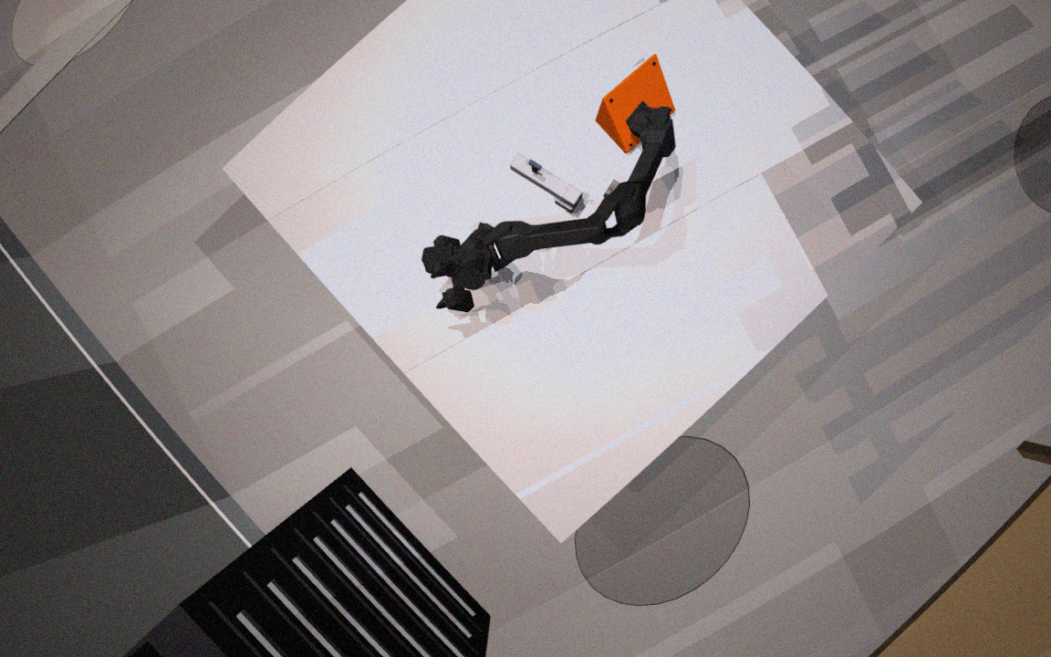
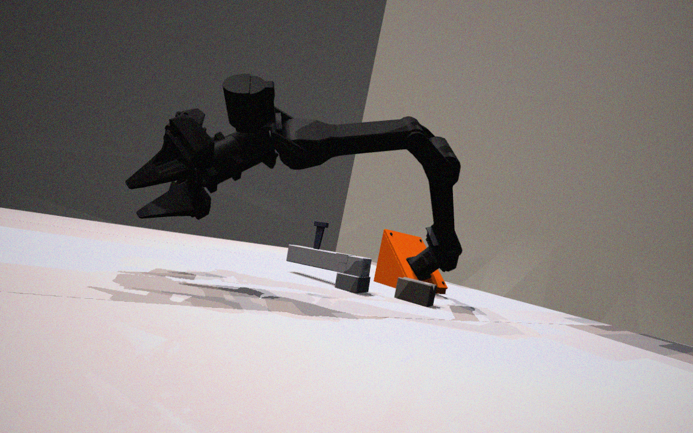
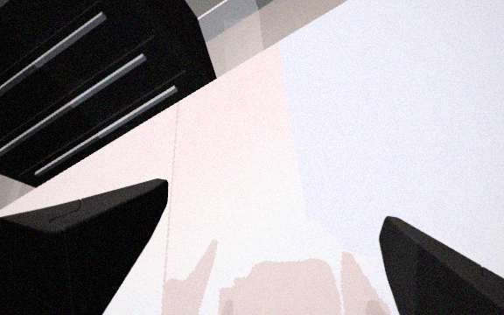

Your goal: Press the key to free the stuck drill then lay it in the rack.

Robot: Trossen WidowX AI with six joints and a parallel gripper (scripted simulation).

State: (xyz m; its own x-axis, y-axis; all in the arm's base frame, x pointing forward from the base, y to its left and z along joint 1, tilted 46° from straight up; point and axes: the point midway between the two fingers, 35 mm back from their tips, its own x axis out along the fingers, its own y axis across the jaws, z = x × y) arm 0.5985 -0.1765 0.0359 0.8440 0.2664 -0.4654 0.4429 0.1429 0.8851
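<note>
Right now the dark key is 37 cm behind my gripper tip, 1 cm to the right of it and 1 cm below it. Also, from my gripper tip: long grey holder: 38 cm behind, 3 cm to the left, 6 cm below; then drill: 38 cm behind, 5 cm to the left, 5 cm below; then grey rack: 47 cm behind, 18 cm to the left, 7 cm below.
</note>
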